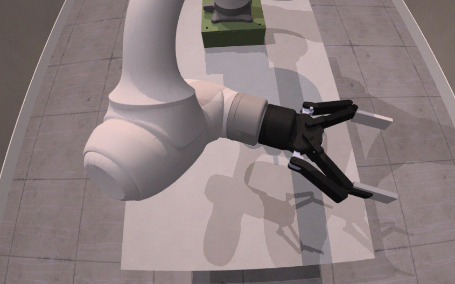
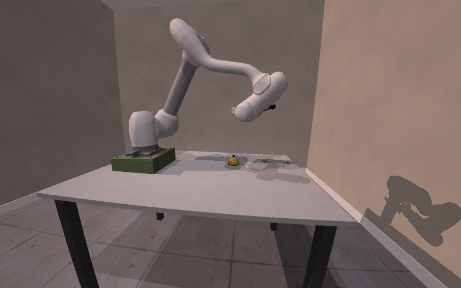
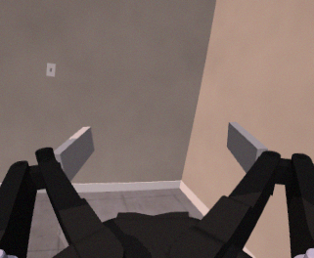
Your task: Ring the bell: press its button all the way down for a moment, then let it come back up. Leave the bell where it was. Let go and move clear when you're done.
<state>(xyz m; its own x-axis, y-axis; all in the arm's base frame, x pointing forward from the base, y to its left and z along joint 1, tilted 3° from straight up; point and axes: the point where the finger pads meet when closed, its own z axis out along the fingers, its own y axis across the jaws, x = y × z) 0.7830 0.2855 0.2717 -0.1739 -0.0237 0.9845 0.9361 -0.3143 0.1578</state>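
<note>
The bell button lies 340 mm below my hand, 190 mm behind it and 120 mm to the right of it. Also, from my hand: bell (360 mm below, 190 mm behind, 120 mm to the right).
</note>
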